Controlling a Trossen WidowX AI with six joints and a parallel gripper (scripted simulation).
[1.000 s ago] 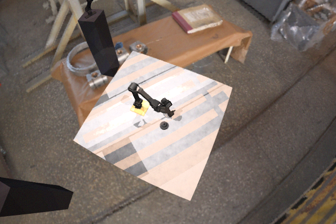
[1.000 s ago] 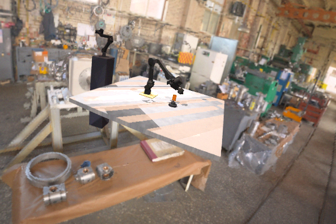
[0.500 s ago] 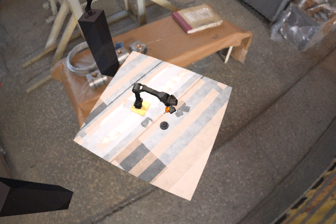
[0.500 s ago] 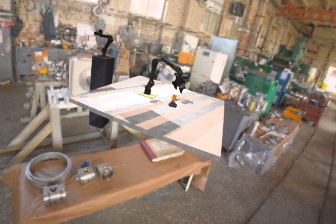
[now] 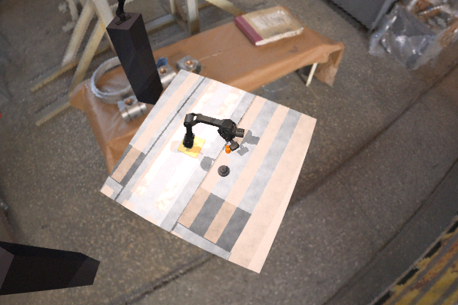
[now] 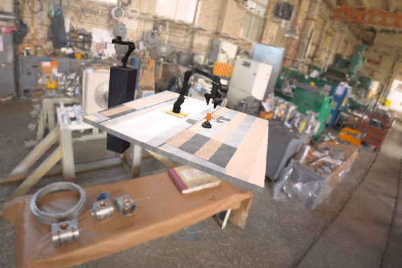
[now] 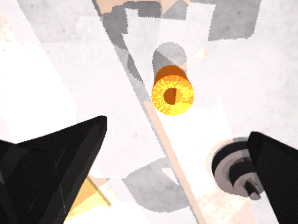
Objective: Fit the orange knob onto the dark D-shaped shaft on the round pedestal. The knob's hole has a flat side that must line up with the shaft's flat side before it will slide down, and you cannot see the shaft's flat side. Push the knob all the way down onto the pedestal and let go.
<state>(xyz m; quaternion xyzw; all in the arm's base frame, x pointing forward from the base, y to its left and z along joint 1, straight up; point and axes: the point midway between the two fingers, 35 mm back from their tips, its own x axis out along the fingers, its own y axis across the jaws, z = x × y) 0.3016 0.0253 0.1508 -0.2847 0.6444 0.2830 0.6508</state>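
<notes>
Now: the orange knob 10 cm below my gripper tip. Round my gripper tip: D-shaped shaft 16 cm to the right, 10 cm below, 1 cm ahead.
</notes>
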